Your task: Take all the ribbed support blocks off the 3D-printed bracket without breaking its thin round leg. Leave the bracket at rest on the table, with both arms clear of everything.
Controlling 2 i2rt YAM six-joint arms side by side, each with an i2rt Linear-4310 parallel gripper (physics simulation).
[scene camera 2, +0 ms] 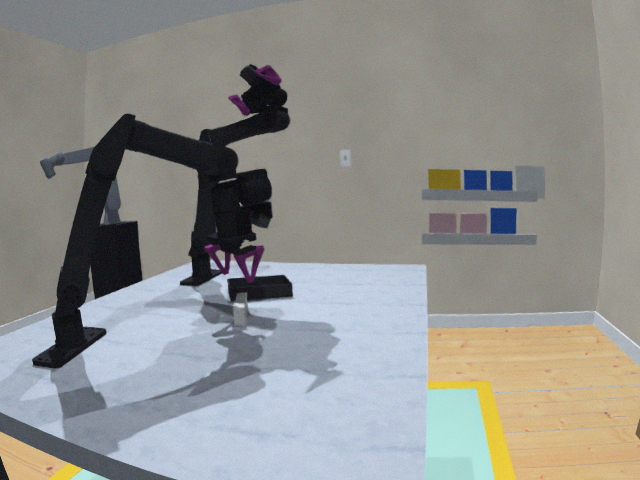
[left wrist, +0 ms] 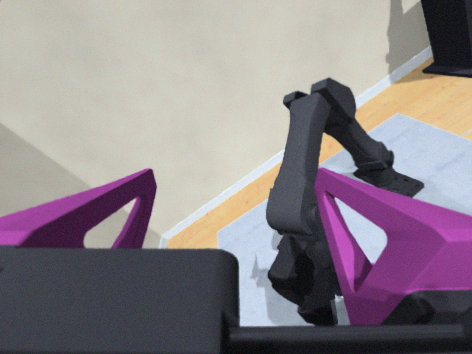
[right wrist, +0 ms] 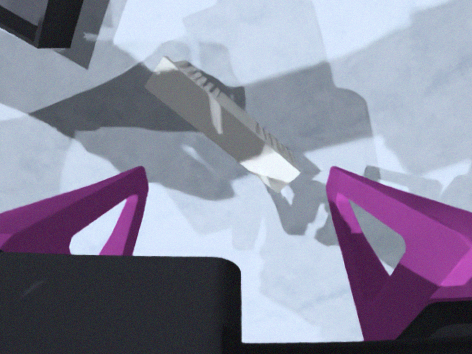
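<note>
The pale bracket (scene camera 2: pixel 240 313) (right wrist: pixel 225 125) stands on the table in front of the black tray and runs diagonally in the right wrist view. Ribbed support material shows along its upper-right side in two stretches, one ribbed block (right wrist: pixel 199 78) near its upper-left end and another ribbed block (right wrist: pixel 275 142) near its lower-right end. The thin round leg cannot be made out. My right gripper (scene camera 2: pixel 238 276) (right wrist: pixel 237 176) is open and empty, pointing down above the bracket without touching it. My left gripper (scene camera 2: pixel 247 88) (left wrist: pixel 235 177) is open and empty, raised high and far from the bracket.
The open black tray (scene camera 2: pixel 261 293) (right wrist: pixel 60 25) stands on the table (scene camera 2: pixel 361 372) behind the bracket. The right arm (scene camera 2: pixel 85 235) (left wrist: pixel 300 165) reaches over the table. Wall shelves (scene camera 2: pixel 478 239) are at the right of the scene view, beyond the table. Arm shadows cross the table.
</note>
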